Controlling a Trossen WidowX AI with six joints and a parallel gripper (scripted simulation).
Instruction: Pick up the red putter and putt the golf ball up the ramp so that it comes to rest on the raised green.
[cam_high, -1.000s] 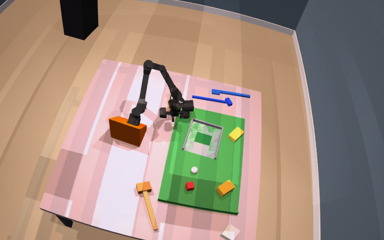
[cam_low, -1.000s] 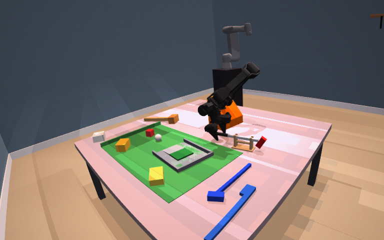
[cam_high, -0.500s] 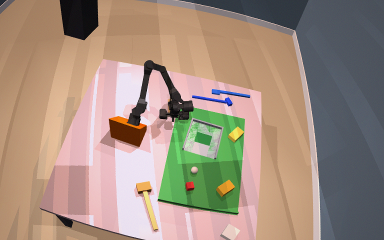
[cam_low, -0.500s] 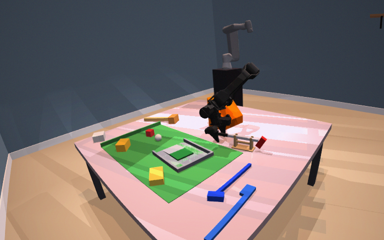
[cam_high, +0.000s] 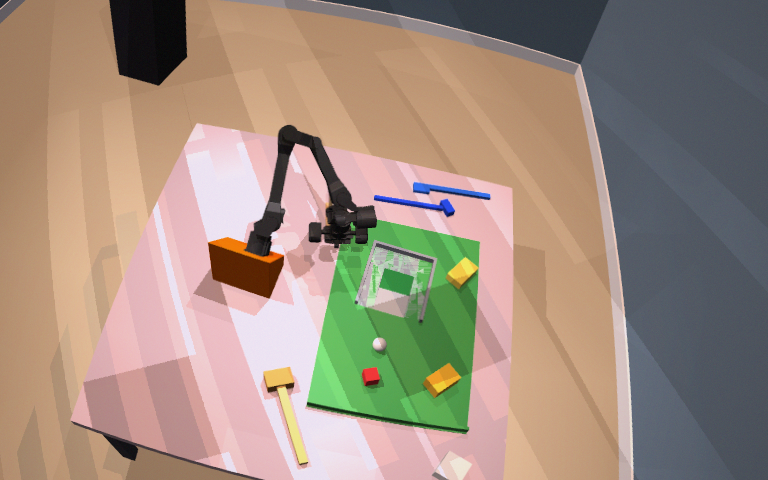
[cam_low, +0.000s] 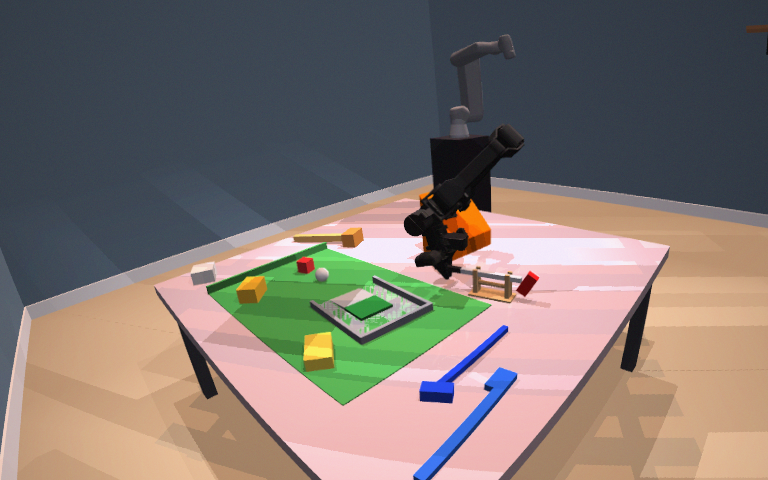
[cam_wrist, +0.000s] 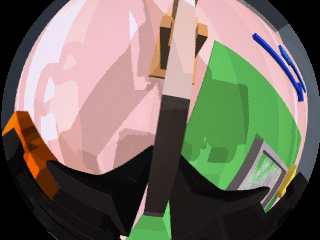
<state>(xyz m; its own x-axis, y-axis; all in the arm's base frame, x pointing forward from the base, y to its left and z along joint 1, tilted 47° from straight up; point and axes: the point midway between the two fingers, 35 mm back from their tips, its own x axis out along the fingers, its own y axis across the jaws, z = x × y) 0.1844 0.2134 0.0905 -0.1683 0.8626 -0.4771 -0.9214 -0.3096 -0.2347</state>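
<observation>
Now: the red putter 100 mm to the left of my gripper tip, 50 mm behind it and 30 mm above it. Round my gripper tip: red cube (410 mm to the right, 260 mm ahead, 10 mm below); then white golf ball (300 mm to the right, 250 mm ahead).
</observation>
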